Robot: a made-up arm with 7 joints. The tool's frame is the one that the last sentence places. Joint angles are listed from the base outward.
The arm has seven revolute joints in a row. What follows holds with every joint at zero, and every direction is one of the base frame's.
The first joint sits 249 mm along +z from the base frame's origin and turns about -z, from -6.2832 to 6.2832 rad.
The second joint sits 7 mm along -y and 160 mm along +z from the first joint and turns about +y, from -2.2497 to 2.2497 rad.
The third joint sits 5 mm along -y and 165 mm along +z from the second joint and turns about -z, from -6.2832 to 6.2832 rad.
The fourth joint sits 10 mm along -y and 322 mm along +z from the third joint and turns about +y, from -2.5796 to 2.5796 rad.
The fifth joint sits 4 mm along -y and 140 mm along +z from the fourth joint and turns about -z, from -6.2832 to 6.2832 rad.
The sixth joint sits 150 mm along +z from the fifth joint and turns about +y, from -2.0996 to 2.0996 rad.
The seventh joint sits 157 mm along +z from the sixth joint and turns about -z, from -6.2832 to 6.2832 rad.
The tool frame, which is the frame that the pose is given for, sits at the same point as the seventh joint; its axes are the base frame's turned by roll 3.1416, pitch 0 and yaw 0 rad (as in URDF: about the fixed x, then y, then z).
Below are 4 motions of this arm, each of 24 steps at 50 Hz.
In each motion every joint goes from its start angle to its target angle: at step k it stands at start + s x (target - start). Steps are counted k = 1, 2, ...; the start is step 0. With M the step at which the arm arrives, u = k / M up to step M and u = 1 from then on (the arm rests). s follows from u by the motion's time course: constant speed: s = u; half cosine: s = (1 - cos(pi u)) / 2; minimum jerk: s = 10 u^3 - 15 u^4 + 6 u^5.
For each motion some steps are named. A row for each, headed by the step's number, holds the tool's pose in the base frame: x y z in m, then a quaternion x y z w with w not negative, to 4 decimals.
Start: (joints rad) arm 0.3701 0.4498 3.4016 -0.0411 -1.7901 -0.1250 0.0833
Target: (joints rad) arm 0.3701 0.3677 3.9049 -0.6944 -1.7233 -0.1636 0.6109
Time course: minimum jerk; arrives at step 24
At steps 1, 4, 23, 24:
1: 0.4026 -0.1387 1.2391 0.5080 -0.8241 -0.1588 0.1941
4: 0.4078 -0.1439 1.2355 0.4909 -0.8315 -0.1649 0.2014
23: 0.4149 -0.3521 1.1020 -0.0132 -0.8727 -0.3230 0.3660
24: 0.4148 -0.3523 1.1019 -0.0135 -0.8726 -0.3231 0.3660

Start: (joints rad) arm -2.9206 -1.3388 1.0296 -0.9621 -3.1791 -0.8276 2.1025
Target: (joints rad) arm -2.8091 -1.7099 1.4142 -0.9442 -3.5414 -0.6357 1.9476
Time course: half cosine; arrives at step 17
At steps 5, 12, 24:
5: 0.7389 -0.4133 0.4178 -0.1394 -0.7446 -0.1607 0.6327
12: 0.6791 -0.4966 0.3088 -0.2127 -0.6988 -0.2344 0.6415
24: 0.6568 -0.5176 0.2755 -0.2329 -0.6854 -0.2539 0.6415

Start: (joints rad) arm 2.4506 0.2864 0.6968 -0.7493 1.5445 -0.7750 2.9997
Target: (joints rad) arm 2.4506 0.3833 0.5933 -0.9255 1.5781 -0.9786 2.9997
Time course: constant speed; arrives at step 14
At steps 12, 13, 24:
12: 0.0885 -0.2537 1.1494 -0.5690 0.5737 0.5593 0.1850
13: 0.0878 -0.2549 1.1452 -0.5654 0.5715 0.5649 0.1859
24: 0.0870 -0.2560 1.1411 -0.5618 0.5693 0.5704 0.1867

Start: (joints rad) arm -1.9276 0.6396 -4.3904 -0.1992 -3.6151 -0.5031 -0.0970
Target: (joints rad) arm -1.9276 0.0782 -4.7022 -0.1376 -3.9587 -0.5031 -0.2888
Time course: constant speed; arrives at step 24
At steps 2, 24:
2: -0.1853 0.5026 1.1566 0.2523 -0.8858 0.3650 0.1358
24: -0.0346 0.1075 1.3206 0.6319 -0.7364 0.1656 0.1763

